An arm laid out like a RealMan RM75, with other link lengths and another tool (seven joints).
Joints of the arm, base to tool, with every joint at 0 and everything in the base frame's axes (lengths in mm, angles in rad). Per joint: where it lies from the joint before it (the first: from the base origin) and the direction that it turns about. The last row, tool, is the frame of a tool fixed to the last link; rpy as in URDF.
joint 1: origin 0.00 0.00 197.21 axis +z
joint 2: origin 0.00 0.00 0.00 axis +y
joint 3: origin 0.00 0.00 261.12 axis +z
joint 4: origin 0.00 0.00 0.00 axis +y
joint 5: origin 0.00 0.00 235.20 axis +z
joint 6: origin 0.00 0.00 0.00 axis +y
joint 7: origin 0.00 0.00 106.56 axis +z
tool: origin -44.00 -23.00 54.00 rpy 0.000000 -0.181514 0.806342
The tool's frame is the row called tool.
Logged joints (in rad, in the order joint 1, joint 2, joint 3, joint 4, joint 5, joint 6, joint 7), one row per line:
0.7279 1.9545 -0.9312 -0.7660 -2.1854 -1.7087 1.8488
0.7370 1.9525 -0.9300 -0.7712 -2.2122 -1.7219 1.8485
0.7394 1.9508 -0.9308 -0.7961 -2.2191 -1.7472 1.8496
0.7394 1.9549 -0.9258 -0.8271 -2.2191 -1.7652 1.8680
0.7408 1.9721 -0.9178 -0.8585 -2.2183 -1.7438 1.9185
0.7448 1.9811 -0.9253 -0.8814 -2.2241 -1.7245 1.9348
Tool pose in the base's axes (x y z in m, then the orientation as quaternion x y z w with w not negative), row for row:
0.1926 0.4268 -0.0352 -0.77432 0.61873 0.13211 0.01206
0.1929 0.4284 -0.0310 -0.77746 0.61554 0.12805 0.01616
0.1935 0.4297 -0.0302 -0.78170 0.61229 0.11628 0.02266
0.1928 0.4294 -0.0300 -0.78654 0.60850 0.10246 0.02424
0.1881 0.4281 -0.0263 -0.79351 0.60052 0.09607 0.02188
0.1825 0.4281 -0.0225 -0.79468 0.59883 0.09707 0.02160
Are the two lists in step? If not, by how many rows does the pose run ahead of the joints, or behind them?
The pose runs 2 rows behind the joints: the pose in row i belongs to the joints in row i - 2.
